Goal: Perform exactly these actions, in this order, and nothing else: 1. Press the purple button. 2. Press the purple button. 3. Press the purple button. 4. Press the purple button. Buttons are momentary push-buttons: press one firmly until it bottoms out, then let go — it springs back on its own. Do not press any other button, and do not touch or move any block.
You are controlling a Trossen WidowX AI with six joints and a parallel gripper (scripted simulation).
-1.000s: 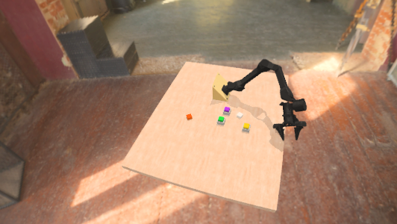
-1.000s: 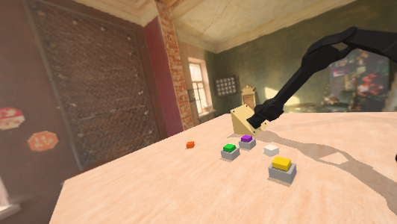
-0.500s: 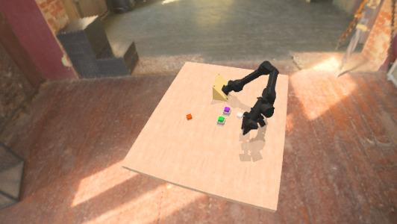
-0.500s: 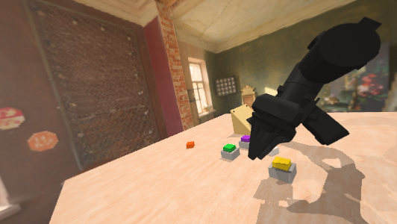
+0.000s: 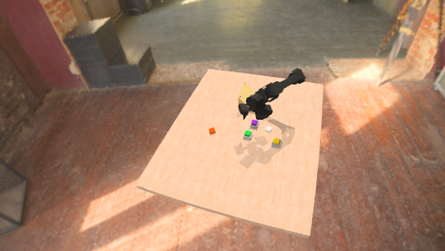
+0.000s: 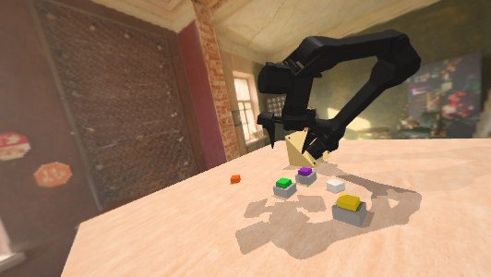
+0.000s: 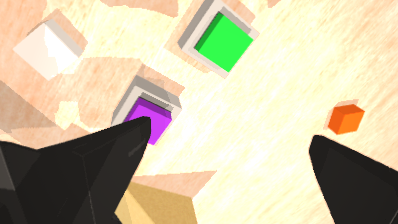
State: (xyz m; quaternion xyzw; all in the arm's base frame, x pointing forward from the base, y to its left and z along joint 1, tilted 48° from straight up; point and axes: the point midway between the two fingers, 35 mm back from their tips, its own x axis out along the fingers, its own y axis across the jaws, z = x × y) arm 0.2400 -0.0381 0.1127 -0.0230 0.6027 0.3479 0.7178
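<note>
Now: gripper tip 6 cm past the purple button, 1 cm to the right of it and 9 cm above it. The rest, counted from my gripper tip: white block: 5 cm behind, 10 cm to the left, 11 cm below; then yellow button: 5 cm ahead, 16 cm to the left, 9 cm below; then green button: 3 cm ahead, 1 cm to the right, 9 cm below.
</note>
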